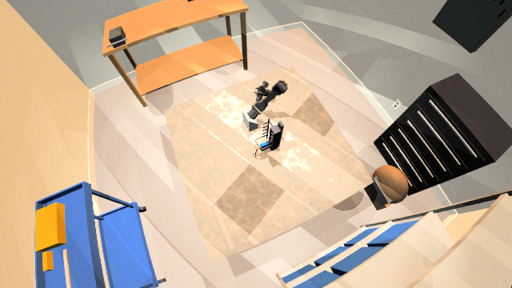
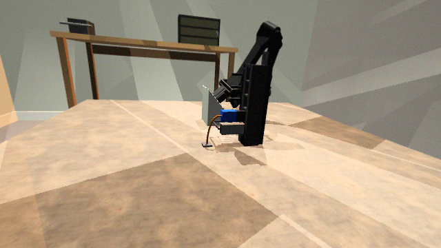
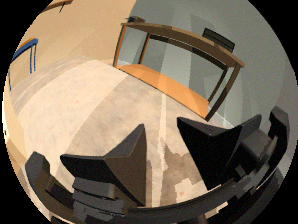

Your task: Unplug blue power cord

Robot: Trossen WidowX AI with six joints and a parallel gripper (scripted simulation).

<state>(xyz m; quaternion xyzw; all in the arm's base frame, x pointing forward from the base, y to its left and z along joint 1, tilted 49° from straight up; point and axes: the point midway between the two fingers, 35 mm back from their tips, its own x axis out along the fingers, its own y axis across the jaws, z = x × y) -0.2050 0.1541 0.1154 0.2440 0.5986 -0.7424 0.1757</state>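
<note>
Right now the blue plug is 490 mm ahead of my gripper tip, 200 mm to the right of it and 40 mm above it.
</note>
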